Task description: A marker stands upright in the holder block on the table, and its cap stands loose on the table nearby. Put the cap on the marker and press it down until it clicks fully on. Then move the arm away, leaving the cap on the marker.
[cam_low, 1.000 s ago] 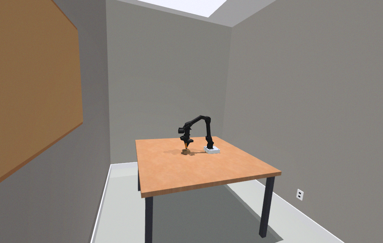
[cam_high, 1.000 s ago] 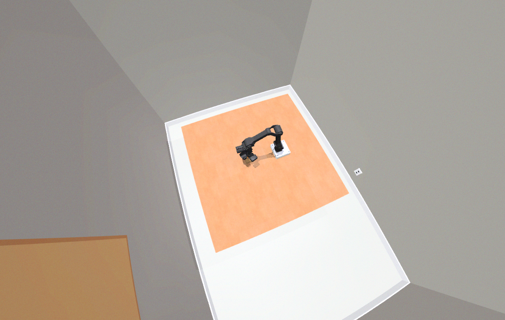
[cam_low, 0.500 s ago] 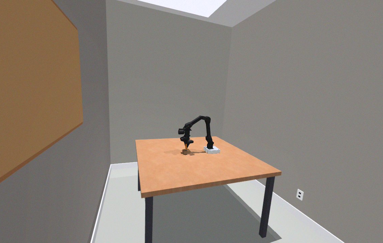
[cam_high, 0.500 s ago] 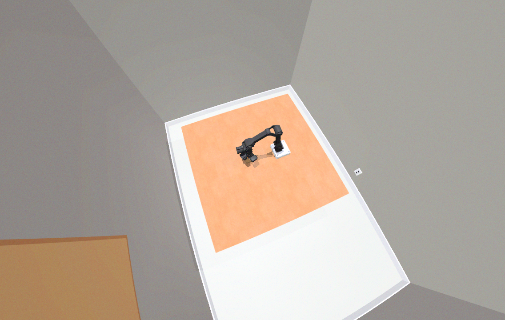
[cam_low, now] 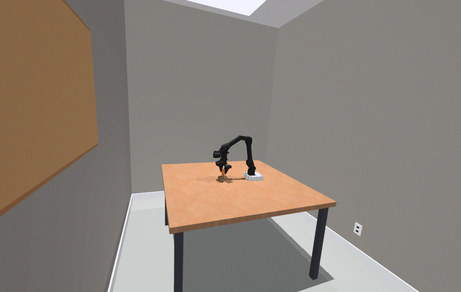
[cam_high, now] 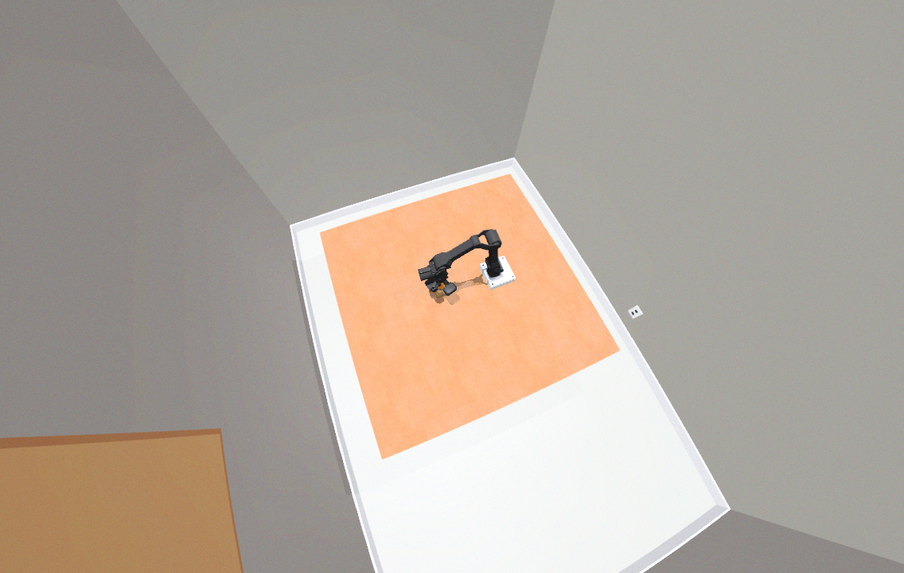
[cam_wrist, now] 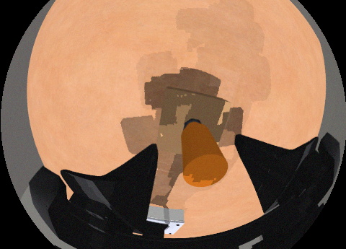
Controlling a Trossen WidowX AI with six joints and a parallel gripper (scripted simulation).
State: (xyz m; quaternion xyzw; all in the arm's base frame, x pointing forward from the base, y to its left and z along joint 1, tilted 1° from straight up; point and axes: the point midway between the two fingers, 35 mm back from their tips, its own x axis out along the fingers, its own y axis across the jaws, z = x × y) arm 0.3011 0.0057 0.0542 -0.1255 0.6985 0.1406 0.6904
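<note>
Right now the orange cap is 10 mm above my gripper tip.
</note>
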